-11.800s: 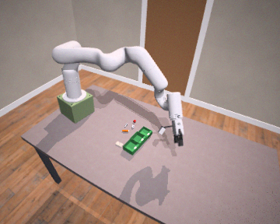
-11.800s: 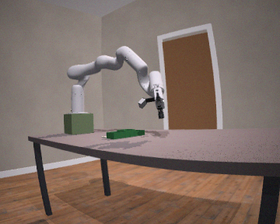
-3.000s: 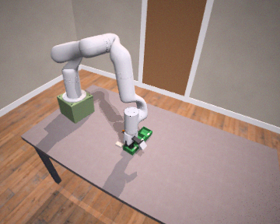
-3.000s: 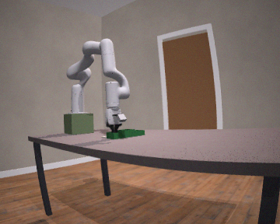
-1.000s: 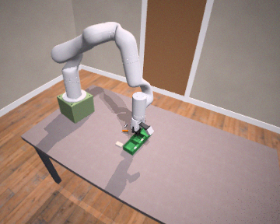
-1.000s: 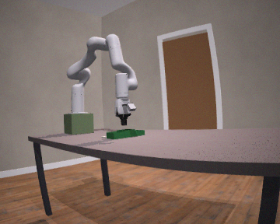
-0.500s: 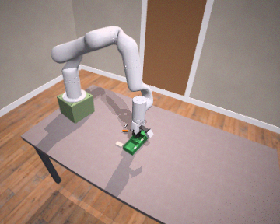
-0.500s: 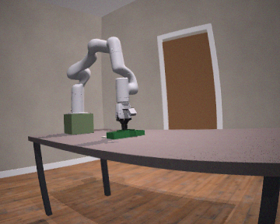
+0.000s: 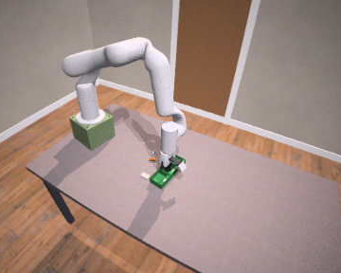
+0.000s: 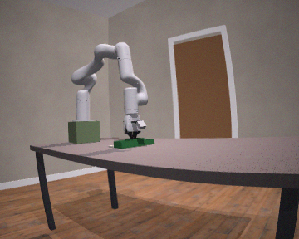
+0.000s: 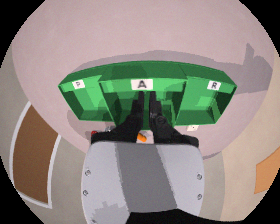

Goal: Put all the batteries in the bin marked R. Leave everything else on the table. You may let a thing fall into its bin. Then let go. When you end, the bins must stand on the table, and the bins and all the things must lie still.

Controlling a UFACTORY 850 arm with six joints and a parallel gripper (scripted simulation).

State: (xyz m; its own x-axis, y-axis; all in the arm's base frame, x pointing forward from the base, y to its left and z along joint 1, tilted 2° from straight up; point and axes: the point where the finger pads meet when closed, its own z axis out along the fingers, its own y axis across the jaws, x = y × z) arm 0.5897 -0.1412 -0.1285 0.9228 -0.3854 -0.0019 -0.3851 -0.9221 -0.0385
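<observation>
My hand is 10 mm short of the green three-compartment bin and 10 mm above it. From my hand the other things lie so: grey piece (130 mm behind, 130 mm to the left, 30 mm below); then orange battery (110 mm behind, 60 mm to the left, 30 mm below); then pale block (110 mm behind, 70 mm to the right, 30 mm below).
</observation>
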